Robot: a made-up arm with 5 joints.
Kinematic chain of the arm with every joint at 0, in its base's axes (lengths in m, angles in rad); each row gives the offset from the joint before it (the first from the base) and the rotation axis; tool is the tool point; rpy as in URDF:
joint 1: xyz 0.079 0 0.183 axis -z
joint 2: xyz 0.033 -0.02 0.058 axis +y
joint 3: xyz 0.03 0 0.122 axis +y
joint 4: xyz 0.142 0 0.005 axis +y
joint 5: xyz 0.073 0.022 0 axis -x
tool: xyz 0 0 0 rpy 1.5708 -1.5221 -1.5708
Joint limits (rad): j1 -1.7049..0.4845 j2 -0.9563..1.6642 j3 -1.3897..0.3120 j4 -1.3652..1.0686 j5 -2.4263..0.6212
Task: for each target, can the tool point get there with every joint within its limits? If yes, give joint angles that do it. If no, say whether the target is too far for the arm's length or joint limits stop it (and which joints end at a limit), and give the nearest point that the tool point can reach.
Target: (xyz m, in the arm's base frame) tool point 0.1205 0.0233 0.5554
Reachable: yes | joints -0.4696 -0.6901 -0.4083 -0.3504 -0.8248
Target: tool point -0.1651 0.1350 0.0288
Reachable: no: joint limits stop it (at a limit: joint 1) | nearest point 0.0548 0.1647 0.0288 | short by 0.222 m
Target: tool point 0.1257 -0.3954 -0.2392
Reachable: no: too far | nearest point 0.2457 -0.0855 -0.0124 | short by 0.402 m
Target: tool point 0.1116 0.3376 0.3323
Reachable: yes | joints -1.4685 0.6087 -0.7351 0.3256 -2.1098
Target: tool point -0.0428 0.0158 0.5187
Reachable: yes | joints 0.1128 -0.7484 -0.9822 -1.0095 -1.0287
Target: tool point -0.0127 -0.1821 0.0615
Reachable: no: joint limits stop it (at a limit: joint 1, joint 2, joint 3, joint 4) | nearest point 0.1044 -0.0111 0.0602 | short by 0.207 m
